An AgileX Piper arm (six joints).
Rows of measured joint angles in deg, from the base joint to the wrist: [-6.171 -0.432 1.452 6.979 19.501 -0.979]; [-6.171 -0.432 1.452 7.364 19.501 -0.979]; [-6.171 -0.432 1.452 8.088 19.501 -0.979]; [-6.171 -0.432 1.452 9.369 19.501 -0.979]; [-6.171 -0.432 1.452 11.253 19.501 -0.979]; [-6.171 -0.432 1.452 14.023 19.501 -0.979]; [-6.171 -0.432 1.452 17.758 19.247 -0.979]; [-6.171 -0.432 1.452 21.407 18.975 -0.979]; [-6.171 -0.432 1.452 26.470 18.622 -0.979]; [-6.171 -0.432 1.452 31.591 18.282 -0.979]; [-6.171 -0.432 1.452 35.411 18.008 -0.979]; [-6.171 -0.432 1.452 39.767 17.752 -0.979]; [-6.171 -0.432 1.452 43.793 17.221 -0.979]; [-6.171 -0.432 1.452 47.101 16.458 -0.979]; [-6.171 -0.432 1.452 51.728 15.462 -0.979]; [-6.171 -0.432 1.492 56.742 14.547 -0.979]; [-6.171 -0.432 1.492 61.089 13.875 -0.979]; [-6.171 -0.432 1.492 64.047 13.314 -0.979]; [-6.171 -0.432 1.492 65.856 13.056 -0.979]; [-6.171 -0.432 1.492 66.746 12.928 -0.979]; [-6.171 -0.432 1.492 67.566 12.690 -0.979]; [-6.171 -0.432 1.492 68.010 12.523 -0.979]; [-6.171 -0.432 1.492 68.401 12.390 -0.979]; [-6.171 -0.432 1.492 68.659 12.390 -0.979]
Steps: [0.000 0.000 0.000 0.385 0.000 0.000]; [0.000 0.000 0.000 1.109 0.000 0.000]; [0.000 0.000 0.000 2.390 0.000 0.000]; [0.000 0.000 0.000 4.274 0.000 0.000]; [0.000 0.000 0.000 7.044 0.000 0.000]; [0.000 0.000 0.000 10.779 -0.254 0.000]; [0.000 0.000 0.000 14.428 -0.526 0.000]; [0.000 0.000 0.000 19.491 -0.879 0.000]; [0.000 0.000 0.000 24.612 -1.219 0.000]; [0.000 0.000 0.000 28.432 -1.493 0.000]; [0.000 0.000 0.000 32.788 -1.749 0.000]; [0.000 0.000 0.000 36.814 -2.280 0.000]; [0.000 0.000 0.000 40.122 -3.043 0.000]; [0.000 0.000 0.000 44.749 -4.039 0.000]; [0.000 0.000 0.040 49.763 -4.954 0.000]; [0.000 0.000 0.040 54.110 -5.626 0.000]; [0.000 0.000 0.040 57.068 -6.187 0.000]; [0.000 0.000 0.040 58.877 -6.445 0.000]; [0.000 0.000 0.040 59.767 -6.573 0.000]; [0.000 0.000 0.040 60.587 -6.811 0.000]; [0.000 0.000 0.040 61.031 -6.978 0.000]; [0.000 0.000 0.040 61.422 -7.111 0.000]; [0.000 0.000 0.040 61.680 -7.111 0.000]
